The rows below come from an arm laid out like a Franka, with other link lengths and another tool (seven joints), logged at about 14 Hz.
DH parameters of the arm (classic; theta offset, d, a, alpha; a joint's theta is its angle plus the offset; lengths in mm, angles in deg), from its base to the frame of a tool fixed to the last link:
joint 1: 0 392.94 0 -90
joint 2: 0 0 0 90
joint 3: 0 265.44 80.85 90
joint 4: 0 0 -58.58 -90
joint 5: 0 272.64 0 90
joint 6: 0 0 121.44 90
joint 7: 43.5 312.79 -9 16
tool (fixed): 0 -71 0 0
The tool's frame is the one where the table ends.
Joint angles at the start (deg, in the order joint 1, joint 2, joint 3, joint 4, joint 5, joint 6, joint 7):
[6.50 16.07 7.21 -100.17 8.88 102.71 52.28]
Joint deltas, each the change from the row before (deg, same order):
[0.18 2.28 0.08 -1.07 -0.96 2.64 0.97]
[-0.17 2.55 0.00 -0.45 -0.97 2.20 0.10]
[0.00 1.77 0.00 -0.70 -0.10 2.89 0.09]
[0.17 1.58 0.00 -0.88 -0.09 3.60 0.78]
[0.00 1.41 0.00 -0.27 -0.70 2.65 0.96]
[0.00 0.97 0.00 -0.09 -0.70 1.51 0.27]
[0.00 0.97 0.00 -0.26 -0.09 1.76 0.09]
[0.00 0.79 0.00 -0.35 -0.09 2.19 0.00]
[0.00 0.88 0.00 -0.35 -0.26 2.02 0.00]
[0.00 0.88 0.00 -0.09 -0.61 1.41 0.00]
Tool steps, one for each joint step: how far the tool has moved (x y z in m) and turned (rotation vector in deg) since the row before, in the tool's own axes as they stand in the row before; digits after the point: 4 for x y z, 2 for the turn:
[0.0046 -0.0012 0.0226 -0.61 1.11 0.70]
[0.0073 -0.0023 0.0214 -0.65 0.83 0.16]
[0.0018 -0.0045 0.0161 0.44 0.02 0.37]
[0.0000 -0.0060 0.0152 1.14 0.14 0.88]
[0.0024 -0.0061 0.0114 1.05 0.61 0.72]
[0.0023 -0.0031 0.0077 0.54 0.47 -0.06]
[0.0006 -0.0026 0.0082 0.54 -0.02 0.19]
[0.0003 -0.0044 0.0068 1.05 -0.11 0.11]
[0.0010 -0.0030 0.0076 0.82 0.04 -0.03]
[0.0017 -0.0020 0.0069 0.51 0.28 -0.34]

